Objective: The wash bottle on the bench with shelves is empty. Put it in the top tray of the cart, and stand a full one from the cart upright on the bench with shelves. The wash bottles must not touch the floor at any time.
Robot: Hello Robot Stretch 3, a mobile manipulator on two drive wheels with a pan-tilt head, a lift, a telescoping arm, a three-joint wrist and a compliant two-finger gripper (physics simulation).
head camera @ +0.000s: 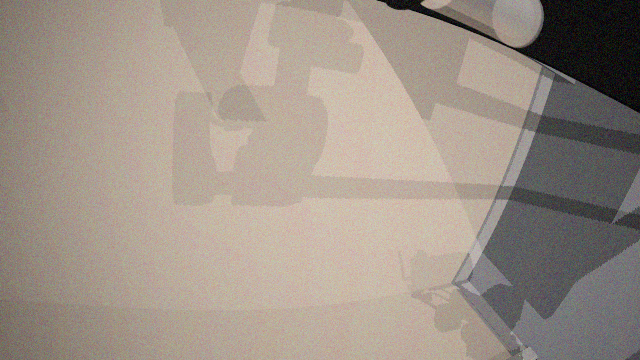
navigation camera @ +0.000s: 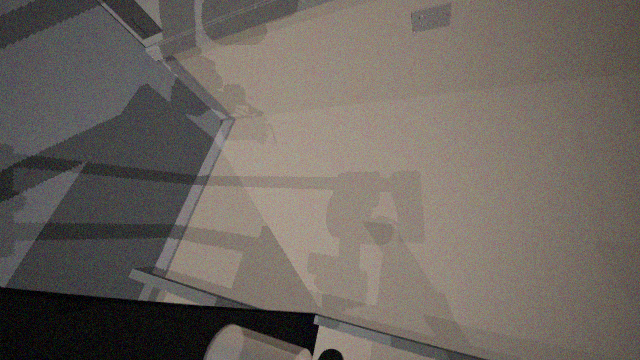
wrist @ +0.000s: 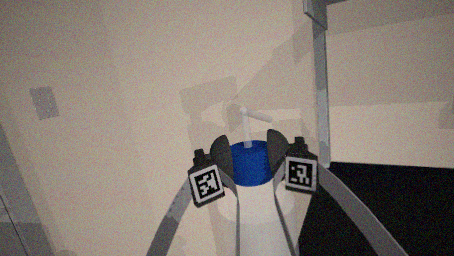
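Places are measured from the robot's base along level axes (x ahead, y left, z up), in metres.
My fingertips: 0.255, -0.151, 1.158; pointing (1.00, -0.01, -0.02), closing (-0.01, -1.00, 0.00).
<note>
Behind a point stands the place of what it marks, as x, y, z.
A white wash bottle (wrist: 260, 215) with a blue cap and a bent white nozzle stands out in front of the gripper in the wrist view. My gripper (wrist: 248, 149) @(0.255, -0.151, 1.158) is shut on its blue cap, one dark fingertip on each side. The bottle's round base end and part of its body also show at the top right of the head view (head camera: 517, 22) @(0.211, -0.129, 1.057) and at the bottom of the navigation view (navigation camera: 226, 346) @(0.214, -0.126, 1.046). The black top of the bench with shelves (wrist: 390, 215) (head camera: 605, 45) (navigation camera: 75, 325) lies beside or below the bottle; the gap is unclear. The cart and a full bottle do not show.
A grey upright (wrist: 322, 90) of the bench stands right of the bottle in the wrist view. A grey bar (navigation camera: 390, 341) @(0.678, -0.373, 1.141) runs along the bench edge in the navigation view. A beige wall (head camera: 125, 225) @(1.035, 0.146, 1.312) meets the grey floor (head camera: 565, 200) @(0.680, 0.044, 0.001) at a pale skirting strip (head camera: 510, 175) @(0.926, -0.032, 0.064).
</note>
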